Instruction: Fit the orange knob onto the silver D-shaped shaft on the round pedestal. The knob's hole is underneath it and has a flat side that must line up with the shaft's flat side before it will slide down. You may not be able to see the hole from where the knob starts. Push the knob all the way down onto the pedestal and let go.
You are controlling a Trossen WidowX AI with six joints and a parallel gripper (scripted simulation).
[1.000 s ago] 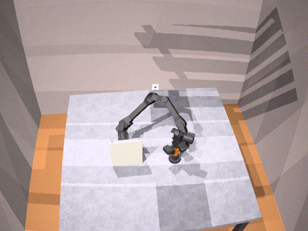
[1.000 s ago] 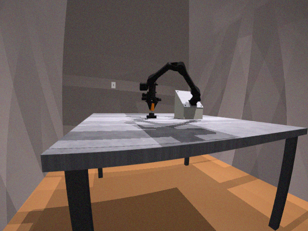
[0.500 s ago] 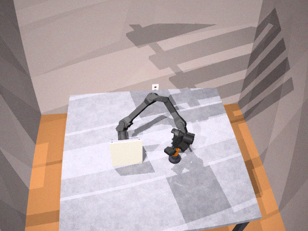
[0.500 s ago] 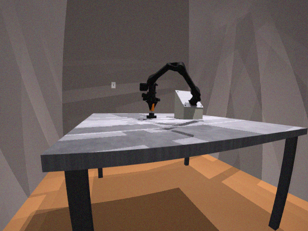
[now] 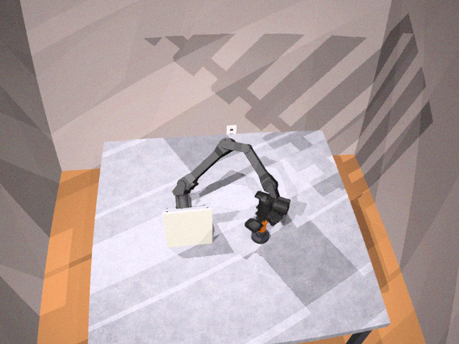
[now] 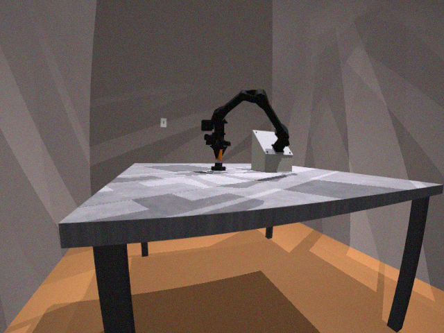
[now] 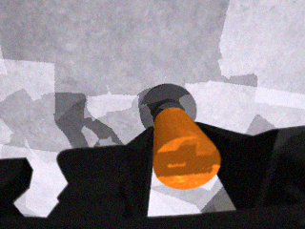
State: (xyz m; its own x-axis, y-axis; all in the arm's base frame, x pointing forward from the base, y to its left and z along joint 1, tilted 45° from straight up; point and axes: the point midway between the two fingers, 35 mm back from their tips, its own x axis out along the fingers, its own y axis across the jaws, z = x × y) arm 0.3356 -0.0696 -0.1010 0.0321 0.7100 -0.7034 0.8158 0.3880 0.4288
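Right now the orange knob is 30 mm above my gripper tip. Round my gripper tip: dark round pedestal 40 mm below.
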